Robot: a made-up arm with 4 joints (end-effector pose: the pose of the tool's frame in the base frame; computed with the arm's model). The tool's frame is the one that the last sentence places.
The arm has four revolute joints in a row. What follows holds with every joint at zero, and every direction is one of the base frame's. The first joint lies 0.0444 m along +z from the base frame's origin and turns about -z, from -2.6 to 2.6 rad. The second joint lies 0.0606 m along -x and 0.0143 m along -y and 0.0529 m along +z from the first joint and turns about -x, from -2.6 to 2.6 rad. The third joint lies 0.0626 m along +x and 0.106 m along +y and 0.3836 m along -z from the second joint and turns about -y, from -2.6 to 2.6 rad. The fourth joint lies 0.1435 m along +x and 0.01 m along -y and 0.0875 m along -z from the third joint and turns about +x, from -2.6 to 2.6 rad. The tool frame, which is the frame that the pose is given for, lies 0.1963 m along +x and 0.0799 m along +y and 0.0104 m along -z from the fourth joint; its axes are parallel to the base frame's.
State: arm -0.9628 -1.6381 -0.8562 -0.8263
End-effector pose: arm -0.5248 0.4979 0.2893 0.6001 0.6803 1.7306
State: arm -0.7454 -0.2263 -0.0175 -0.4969
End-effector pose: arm 0.0727 0.4216 -0.3774 -0.2641 -0.0852 0.7470
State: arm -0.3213 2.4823 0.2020 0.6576
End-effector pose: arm 0.4424 -0.2391 0.2815 -1.8120 -0.2938 0.4594
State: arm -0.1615 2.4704 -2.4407 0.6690
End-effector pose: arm -0.2038 -0.5363 0.4390 -0.7163 -0.0552 -2.4537
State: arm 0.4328 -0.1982 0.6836 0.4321
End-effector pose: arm 0.3605 0.0518 -0.0826 0.4449 -0.8073 -0.3209
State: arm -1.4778 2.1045 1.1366 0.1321
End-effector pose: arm 0.2205 0.2045 0.0023 -1.1217 -2.0108 2.0846
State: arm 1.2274 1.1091 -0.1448 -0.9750
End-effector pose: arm -0.3496 -0.4598 -0.2841 -1.6693 1.3984 -0.7401
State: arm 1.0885 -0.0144 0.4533 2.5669
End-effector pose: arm 0.1712 -0.2749 -0.1687 1.9955 -1.4060 0.1156
